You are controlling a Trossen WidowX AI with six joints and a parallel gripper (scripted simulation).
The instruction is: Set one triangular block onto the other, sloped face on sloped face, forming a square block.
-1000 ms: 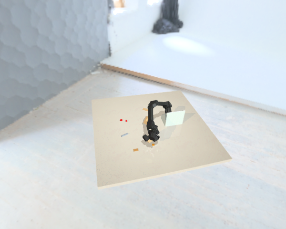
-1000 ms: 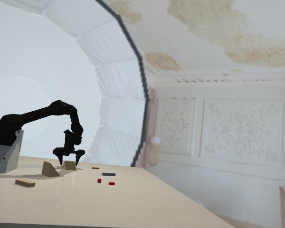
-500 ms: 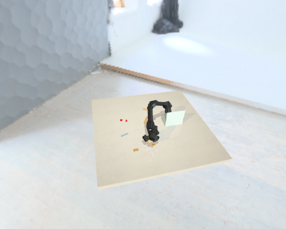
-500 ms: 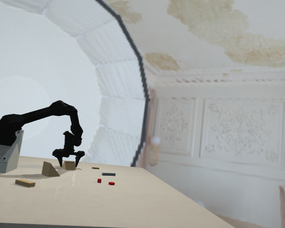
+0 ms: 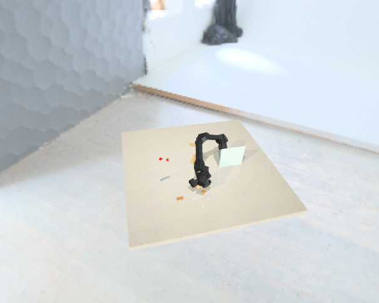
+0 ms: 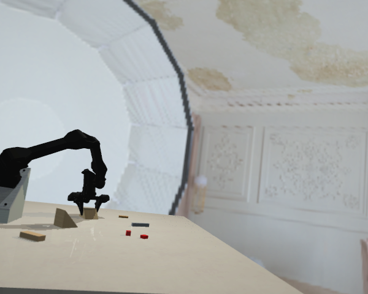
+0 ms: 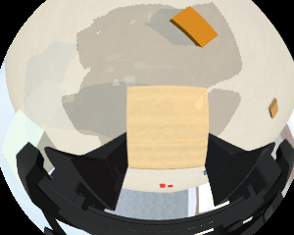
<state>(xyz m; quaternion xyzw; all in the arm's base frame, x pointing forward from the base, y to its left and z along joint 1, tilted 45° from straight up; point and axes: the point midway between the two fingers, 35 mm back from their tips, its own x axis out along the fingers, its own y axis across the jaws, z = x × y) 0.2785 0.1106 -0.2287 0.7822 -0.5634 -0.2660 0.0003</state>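
Right now the triangular block is 50 mm behind my gripper tip, 270 mm to the right of it and 10 mm above it. From my gripper tip the other things lie so: dark grey bar 240 mm ahead, 100 mm to the right; flat tan block 80 mm behind, 500 mm to the right.
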